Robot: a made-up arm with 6 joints.
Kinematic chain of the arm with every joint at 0, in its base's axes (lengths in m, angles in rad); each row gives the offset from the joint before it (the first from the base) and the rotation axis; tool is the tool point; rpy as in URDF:
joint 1: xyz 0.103 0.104 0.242 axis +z
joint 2: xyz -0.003 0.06 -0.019 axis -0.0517 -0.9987 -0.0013
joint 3: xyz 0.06 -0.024 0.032 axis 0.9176 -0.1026 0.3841
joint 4: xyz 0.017 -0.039 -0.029 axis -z
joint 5: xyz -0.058 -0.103 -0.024 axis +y
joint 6: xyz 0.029 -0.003 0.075 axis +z
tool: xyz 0.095 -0.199 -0.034 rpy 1.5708 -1.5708 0
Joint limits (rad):
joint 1: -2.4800..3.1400
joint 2: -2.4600..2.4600
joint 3: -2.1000..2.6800
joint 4: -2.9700..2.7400
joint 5: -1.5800..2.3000
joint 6: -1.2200..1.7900
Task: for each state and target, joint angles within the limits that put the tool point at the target. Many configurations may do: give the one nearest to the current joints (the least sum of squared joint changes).
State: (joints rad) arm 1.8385 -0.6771 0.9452 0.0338 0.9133 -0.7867
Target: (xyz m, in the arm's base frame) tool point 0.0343 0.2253 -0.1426
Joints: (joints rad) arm 1.9394 -0.5097 1.3057 -0.3156 0.9575 -0.4983
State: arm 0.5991 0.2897 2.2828 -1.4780 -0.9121 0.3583
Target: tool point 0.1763 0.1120 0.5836
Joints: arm 0.4192 0.7352 2.3669 -1.8299 -0.8184 0.1755
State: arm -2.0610 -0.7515 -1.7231 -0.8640 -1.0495 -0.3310
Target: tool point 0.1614 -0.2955 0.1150
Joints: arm -1.6133 -1.2316 -2.0496 -0.9355 -1.0654 -0.0481
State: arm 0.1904 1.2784 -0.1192 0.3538 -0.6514 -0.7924
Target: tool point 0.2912 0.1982 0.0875
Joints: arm 0.8511 1.9400 0.3625 0.7922 -0.9417 -1.2200
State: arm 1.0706 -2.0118 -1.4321 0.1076 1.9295 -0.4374
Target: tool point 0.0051 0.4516 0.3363
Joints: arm 1.5145 -1.6724 -2.0035 0.2255 1.9647 -0.4228
